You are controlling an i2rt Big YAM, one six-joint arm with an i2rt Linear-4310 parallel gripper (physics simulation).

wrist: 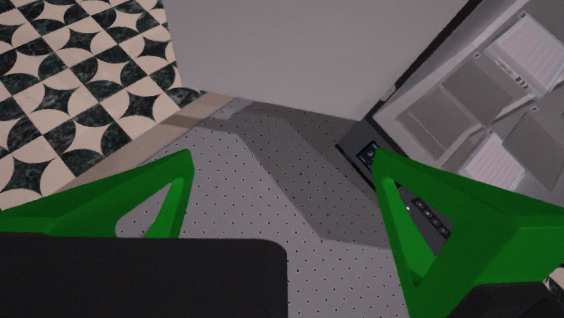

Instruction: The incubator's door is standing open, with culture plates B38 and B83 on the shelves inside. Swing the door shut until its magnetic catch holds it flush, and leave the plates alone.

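Places are measured from the arm's base along level axes (x ahead, y left, z up), in millimetres.
Pixels of known places: gripper, fingertip midpoint: (282, 158).
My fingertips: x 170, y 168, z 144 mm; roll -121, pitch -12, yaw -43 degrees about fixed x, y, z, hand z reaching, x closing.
Ahead of a thing's pixels: the offset from my fingertips to its top centre. "spot": to the spot under its first point. Level surfaces: height alone.
The incubator's open door @(spot: 174 mm ahead, 126 mm left, 122 mm down) (295, 50) is a large pale grey panel at the top middle, meeting the incubator body at its right side. The incubator @(spot: 292 mm ahead, 39 mm right, 249 mm down) (382, 137) is at the right, with a dark front strip, a small display and buttons, partly hidden by the right finger. Inside, one pink culture plate @(385 mm ahead, 86 mm right, 37 mm down) (530, 52) lies on a shelf at the upper right, and a second pink plate @(378 mm ahead, 211 mm right, 194 mm down) (494, 162) lies lower, partly behind the right finger. Their labels are too unclear to read. My gripper (282, 158) is open and empty, its green fingertips wide apart, below the door in view.
A perforated grey board @(385 mm down) (240, 200) lies beneath the gripper, with shadows across it. A beige edge (150, 142) runs along its left side. A black and cream patterned floor (75, 75) shows at the left. Grey shelves @(spot: 391 mm ahead, 82 mm right, 132 mm down) (475, 90) are inside the incubator.
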